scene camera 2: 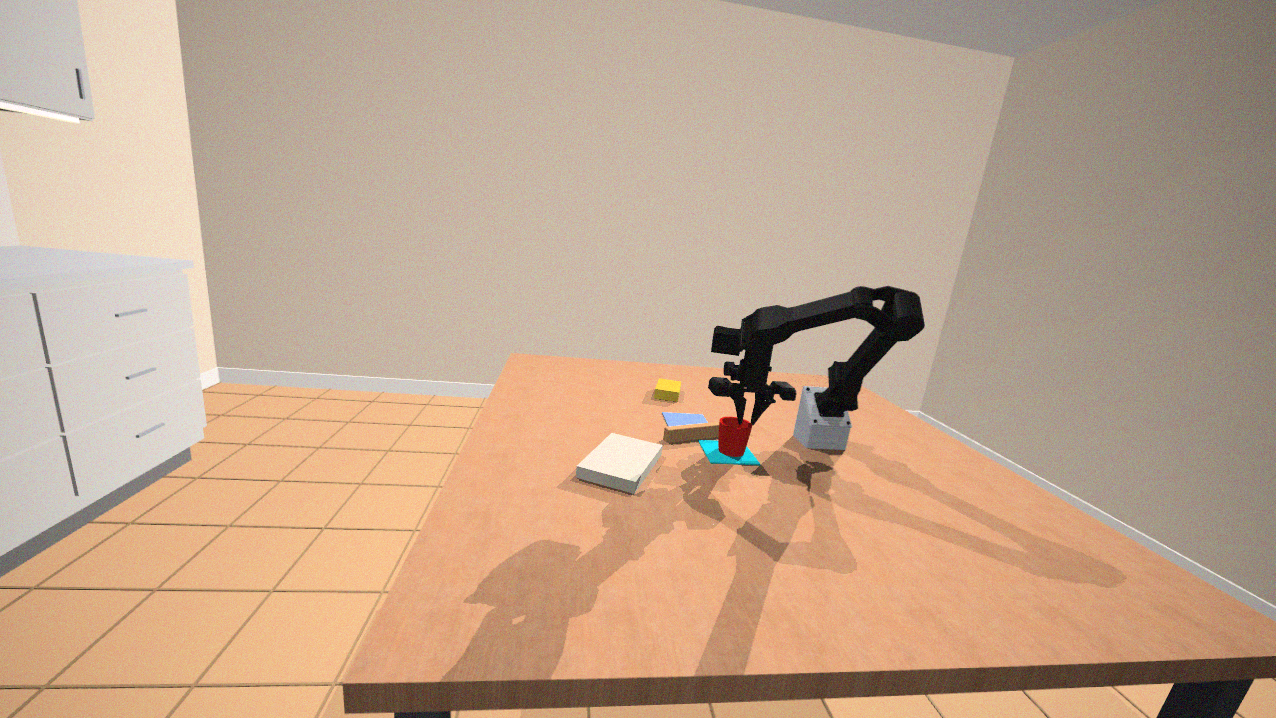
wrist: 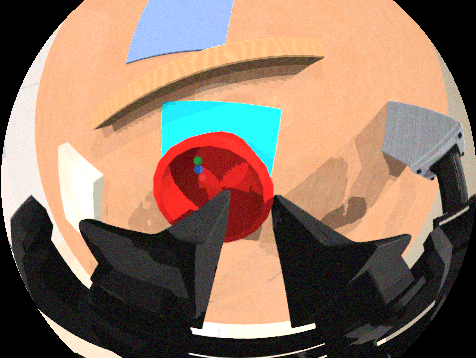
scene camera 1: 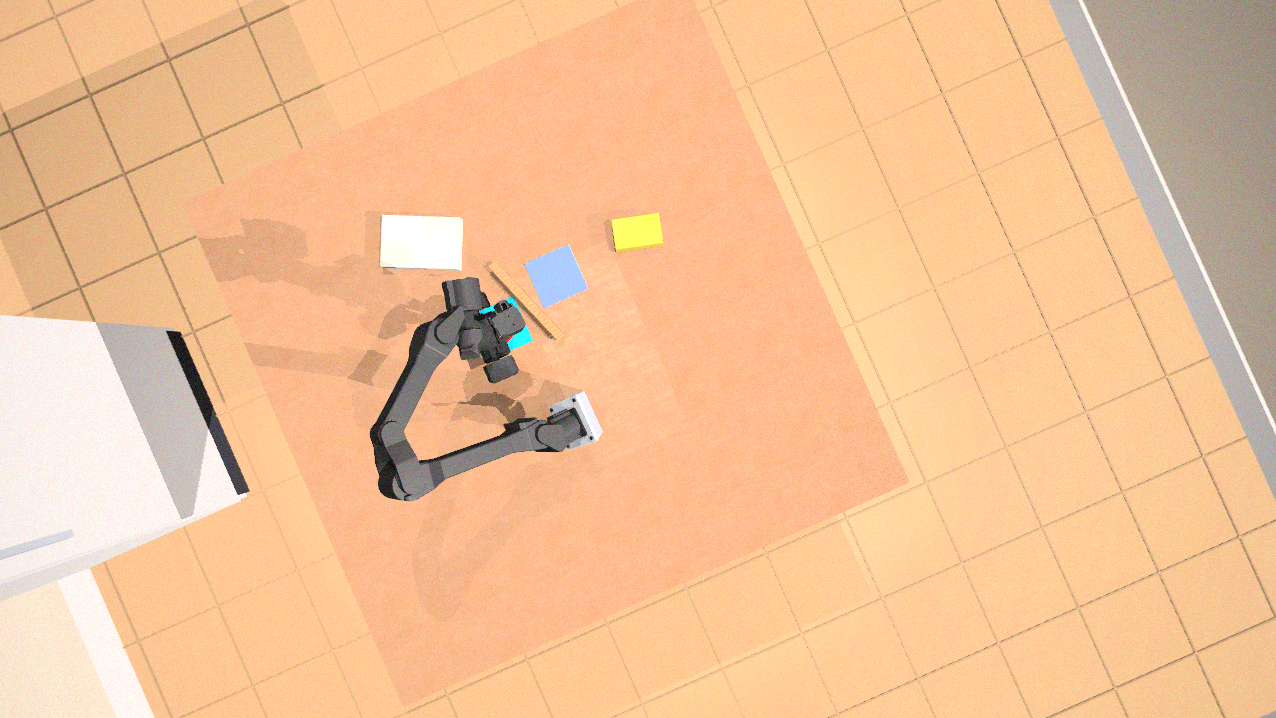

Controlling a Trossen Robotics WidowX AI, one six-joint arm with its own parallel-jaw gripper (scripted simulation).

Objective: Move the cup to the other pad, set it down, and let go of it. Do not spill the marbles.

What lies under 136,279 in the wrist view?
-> My gripper.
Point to a cyan pad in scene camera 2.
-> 710,447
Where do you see a white box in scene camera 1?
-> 407,242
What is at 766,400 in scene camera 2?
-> My gripper.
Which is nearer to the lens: the red cup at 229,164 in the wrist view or the white box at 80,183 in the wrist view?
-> The red cup.
